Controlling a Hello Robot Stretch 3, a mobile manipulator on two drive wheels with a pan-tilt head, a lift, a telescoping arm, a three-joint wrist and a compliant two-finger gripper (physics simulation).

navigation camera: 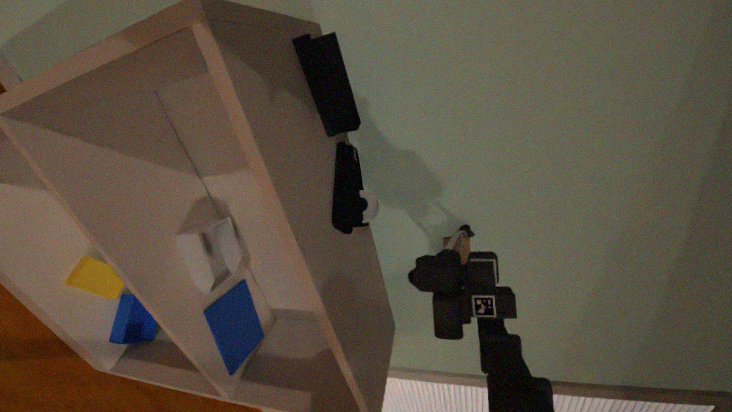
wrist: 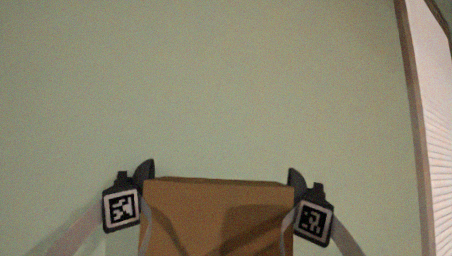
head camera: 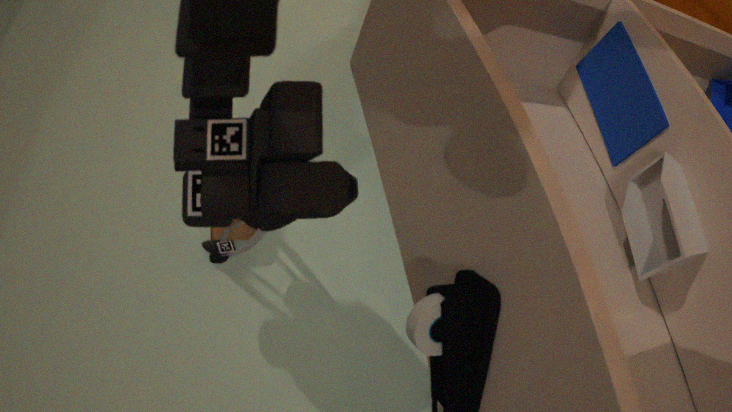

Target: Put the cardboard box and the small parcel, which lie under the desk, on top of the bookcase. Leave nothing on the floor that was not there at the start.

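Frame: origin at the robot's base, x ahead, y left, z up, level; centimetres.
Seen in the pictures: gripper, between the fingertips: (navigation camera: pixel 468 255) (wrist: pixel 220 182).
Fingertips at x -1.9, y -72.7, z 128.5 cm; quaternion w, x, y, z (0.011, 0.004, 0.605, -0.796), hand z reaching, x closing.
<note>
A point is followed by its place in that frame.
My gripper (head camera: pixel 217 250) (navigation camera: pixel 465 231) (wrist: pixel 220 182) @(x -1.9, y -72.7, z 128.5 cm) is shut on the brown cardboard box (head camera: pixel 219 233) @(x 1.8, y -68.1, z 127.8 cm) (navigation camera: pixel 465 248) @(x 0.2, y -68.2, z 127.6 cm) (wrist: pixel 217 225) @(x -1.9, y -68.2, z 126.3 cm), with one finger at each side of it in the wrist view. The arm hides much of the box in the head and navigation views. The bookcase (head camera: pixel 461 230) @(x 1.8, y -50.0, z 106.1 cm) (navigation camera: pixel 332 266) @(x 0.3, y -42.3, z 106.1 cm) stands against the green wall, seen turned on its side. Gripper and box are off the top board, in front of the wall, with a gap between them and the board in both views. The small parcel does not show.
A black object with a white round part (head camera: pixel 466 327) @(x 10.2, y -44.8, z 108.4 cm) (navigation camera: pixel 348 189) @(x 13.1, y -45.5, z 108.3 cm) and a black block (navigation camera: pixel 327 84) @(x 28.1, y -37.3, z 109.0 cm) are on the bookcase top. The shelves hold a blue panel (head camera: pixel 622 97) @(x -18.5, y -62.6, z 65.3 cm) (navigation camera: pixel 235 327) @(x -19.7, y -62.5, z 65.2 cm), a grey tray (head camera: pixel 688 220) @(x 2.2, y -48.0, z 67.7 cm) (navigation camera: pixel 233 245) @(x 3.6, y -57.2, z 70.7 cm), and blue (navigation camera: pixel 125 322) @(x -21.8, y -62.1, z 16.5 cm) and yellow (navigation camera: pixel 94 276) @(x -4.8, y -54.2, z 14.6 cm) things. A window (navigation camera: pixel 435 391) @(x -62.2, y -116.3, z 113.8 cm) (wrist: pixel 435 150) @(x -66.2, y -119.0, z 136.6 cm) is nearby.
</note>
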